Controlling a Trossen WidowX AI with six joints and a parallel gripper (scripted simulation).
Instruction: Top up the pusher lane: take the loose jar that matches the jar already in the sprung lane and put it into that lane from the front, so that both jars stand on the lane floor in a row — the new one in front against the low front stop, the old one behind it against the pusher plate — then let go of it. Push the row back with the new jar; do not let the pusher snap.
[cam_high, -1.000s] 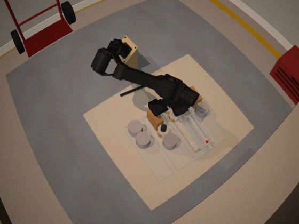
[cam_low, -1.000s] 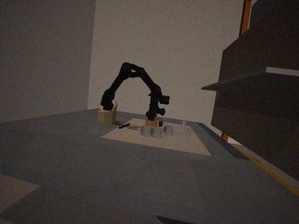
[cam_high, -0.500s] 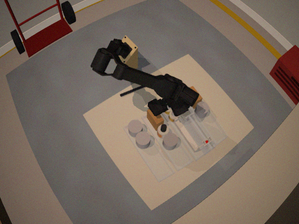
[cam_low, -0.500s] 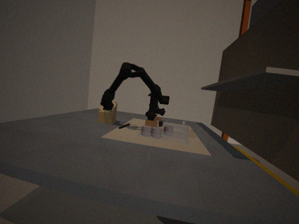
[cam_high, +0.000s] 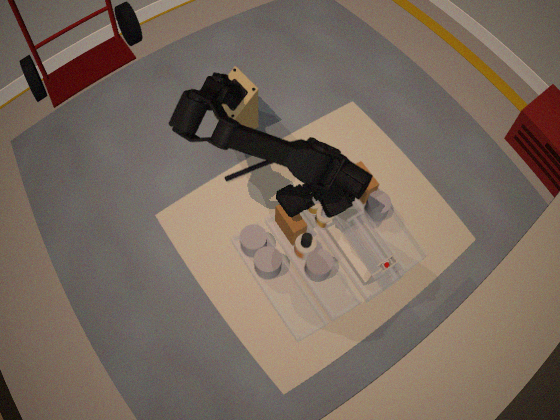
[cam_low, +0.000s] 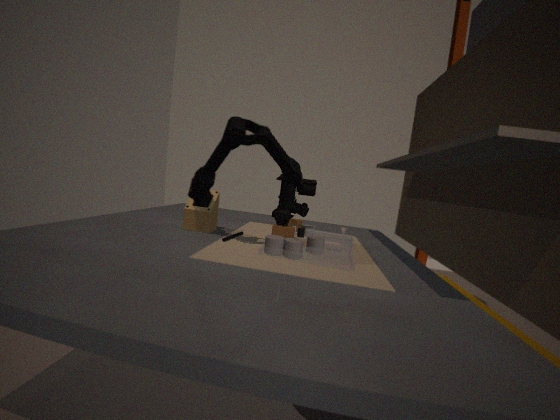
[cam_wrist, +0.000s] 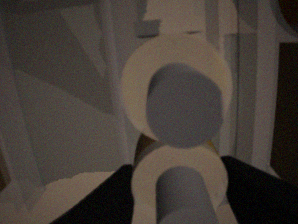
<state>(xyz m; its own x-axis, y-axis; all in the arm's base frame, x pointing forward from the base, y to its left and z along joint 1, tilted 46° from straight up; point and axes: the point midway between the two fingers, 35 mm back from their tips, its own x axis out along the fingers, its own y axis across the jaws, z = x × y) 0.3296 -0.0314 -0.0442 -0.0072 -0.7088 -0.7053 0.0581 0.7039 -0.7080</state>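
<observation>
My gripper tip is 6 cm short of the cream mat, 3 cm above it and 1 cm to the left of it. From my gripper tip the other things lie so: black bar 17 cm behind, 6 cm to the right, 2 cm below; white pusher 15 cm ahead, 2 cm to the left, 2 cm above; clear pusher lane 15 cm ahead, 1 cm to the left, 1 cm below.
</observation>
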